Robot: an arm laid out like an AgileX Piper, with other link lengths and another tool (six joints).
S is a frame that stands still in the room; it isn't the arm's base.
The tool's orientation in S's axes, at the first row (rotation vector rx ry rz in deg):
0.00 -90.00 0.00
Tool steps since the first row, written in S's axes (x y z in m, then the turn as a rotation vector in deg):
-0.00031 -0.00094 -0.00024 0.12 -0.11 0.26
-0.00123 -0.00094 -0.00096 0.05 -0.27 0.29
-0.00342 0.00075 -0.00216 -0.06 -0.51 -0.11
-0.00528 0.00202 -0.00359 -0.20 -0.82 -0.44
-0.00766 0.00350 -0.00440 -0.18 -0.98 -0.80
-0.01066 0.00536 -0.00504 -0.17 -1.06 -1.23
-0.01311 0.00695 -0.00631 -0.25 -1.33 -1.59
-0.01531 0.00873 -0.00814 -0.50 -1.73 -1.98
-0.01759 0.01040 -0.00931 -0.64 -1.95 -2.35
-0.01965 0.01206 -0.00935 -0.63 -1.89 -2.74
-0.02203 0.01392 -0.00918 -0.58 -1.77 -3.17
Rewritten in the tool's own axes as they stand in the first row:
-0.00024 -0.00094 0.00031 0.26 -0.11 -0.12
-0.00096 -0.00094 0.00123 0.29 -0.27 -0.05
-0.00216 0.00075 0.00342 -0.11 -0.51 0.06
-0.00359 0.00202 0.00528 -0.44 -0.82 0.20
-0.00440 0.00350 0.00766 -0.80 -0.98 0.18
-0.00504 0.00536 0.01066 -1.23 -1.06 0.17
-0.00631 0.00695 0.01311 -1.59 -1.33 0.25
-0.00814 0.00873 0.01531 -1.98 -1.73 0.50
-0.00931 0.01040 0.01759 -2.35 -1.95 0.64
-0.00935 0.01206 0.01965 -2.74 -1.89 0.63
-0.00918 0.01392 0.02203 -3.17 -1.77 0.58

